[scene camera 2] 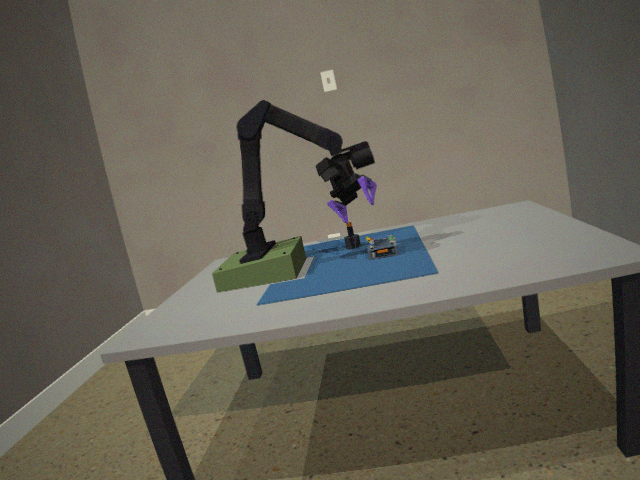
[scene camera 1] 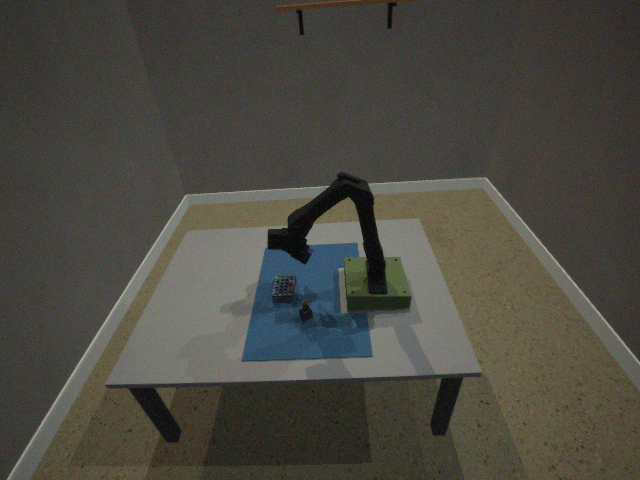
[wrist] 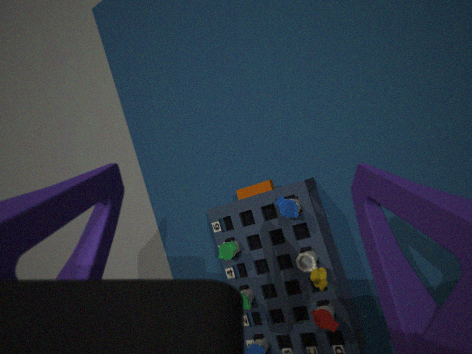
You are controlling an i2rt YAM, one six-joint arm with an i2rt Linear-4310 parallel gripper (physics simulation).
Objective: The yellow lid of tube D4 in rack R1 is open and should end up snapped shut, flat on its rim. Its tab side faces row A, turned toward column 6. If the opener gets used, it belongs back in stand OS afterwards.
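Where they show: gripper, fingertip midpoint: (scene camera 2: pixel 359 213) (wrist: pixel 237 176); arm's base, origin of the base link: (scene camera 2: pixel 259 252) (scene camera 1: pixel 376 276).
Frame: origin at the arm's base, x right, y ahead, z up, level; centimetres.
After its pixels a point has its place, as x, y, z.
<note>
Rack R1 (scene camera 1: pixel 283 298) @(-5.2, 37.7, -6.5) (scene camera 2: pixel 382 245) @(3.6, 38.1, -3.7) (wrist: pixel 280 250) @(1.9, 36.9, -3.7) stands on the blue mat. In the wrist view its tube D4 (wrist: pixel 306 261) @(0.9, 35.0, -3.1) is an open, pale round mouth in the row at the right. The yellow lid (wrist: pixel 319 278) @(0.2, 34.0, -1.4) stands off beside that mouth, on its column 3 side. The opener (scene camera 1: pixel 304 303) @(-15.1, 27.5, 0.8) (scene camera 2: pixel 349 227) @(-14.5, 27.5, 0.3) has an orange top and stands upright in the dark stand OS (scene camera 1: pixel 306 313) @(-16.4, 27.1, -3.2) (scene camera 2: pixel 352 241) @(-13.4, 27.7, -4.3), beside the rack. My gripper (scene camera 2: pixel 358 212) @(7.4, 33.5, 7.3) (wrist: pixel 237 176) @(7.4, 33.5, 7.3) is wide open and empty, with purple fingers, high above the mat near the rack and stand.
Blue (wrist: pixel 288 207) @(5.0, 35.0, -2.4), green (wrist: pixel 228 250) @(2.9, 40.5, -2.4) and red (wrist: pixel 326 318) @(-2.8, 34.6, -2.4) lids show on other tubes in the rack. An orange block (wrist: pixel 255 189) @(6.8, 37.8, -4.3) sits at the rack's column 6 end. The arm's green base (scene camera 1: pixel 377 304) @(-11.3, 0.3, -4.1) (scene camera 2: pixel 258 273) @(12.8, 2.5, -3.5) stands at the blue mat's (scene camera 1: pixel 330 346) @(-28.7, 17.9, -6.6) (scene camera 2: pixel 351 279) @(23.6, 29.8, -6.6) edge.
</note>
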